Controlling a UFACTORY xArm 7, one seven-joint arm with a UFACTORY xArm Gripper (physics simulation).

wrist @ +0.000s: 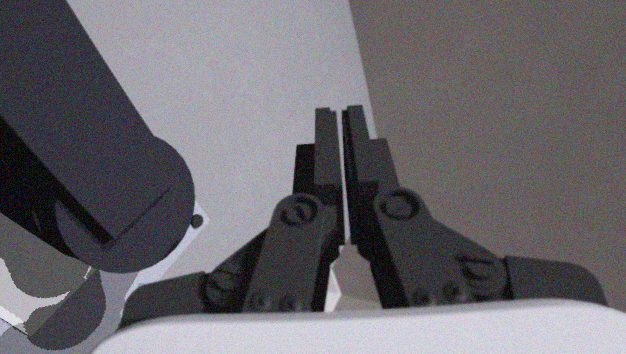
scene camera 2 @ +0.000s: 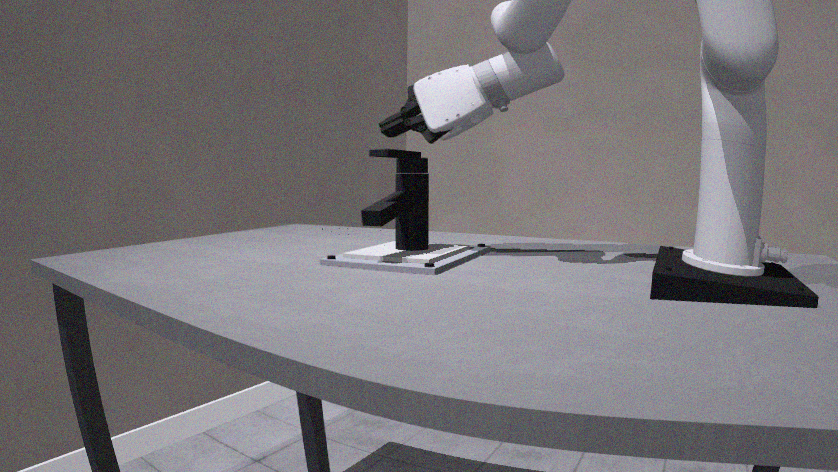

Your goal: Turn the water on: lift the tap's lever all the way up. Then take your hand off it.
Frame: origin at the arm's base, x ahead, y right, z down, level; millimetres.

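Seen in the pictures: gripper, fingertip midpoint: [wrist: 340, 139] [scene camera 2: 383, 130]; arm's base, link origin: [scene camera 2: 722, 265].
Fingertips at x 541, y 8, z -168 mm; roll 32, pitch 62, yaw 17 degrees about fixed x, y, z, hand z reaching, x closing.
Observation:
Offsets run from my fingertips to a thing's top centre. "*": to the spot under its first point. Level surfaces: height alone.
The black tap @(* dz +123, dx -73, dy -24 mm) [scene camera 2: 412, 211] stands upright on a pale base board [scene camera 2: 381, 267] [wrist: 176, 256]. Its flat lever @(dz +36, dx -68, dy -57 mm) [scene camera 2: 394, 153] [wrist: 75, 100] sits on top of the body and reaches out roughly level, above the spout @(dz +93, dx -71, dy -74 mm) [scene camera 2: 378, 213]. In the wrist view the lever is large at the upper left, left of the fingers. My gripper [scene camera 2: 385, 128] [wrist: 340, 139] is shut and empty, with a thin slit between its fingers. In the scene view its tips are a little above the lever, with a visible gap between them.
The tap's board rests on the grey table @(dz +192 mm) [scene camera 2: 234, 304] [wrist: 240, 75]. The arm's black base [scene camera 2: 727, 290] stands on the table to the right in the scene view. Walls rise behind the table. Shadows of the arm fall across the table between the board and the arm's base.

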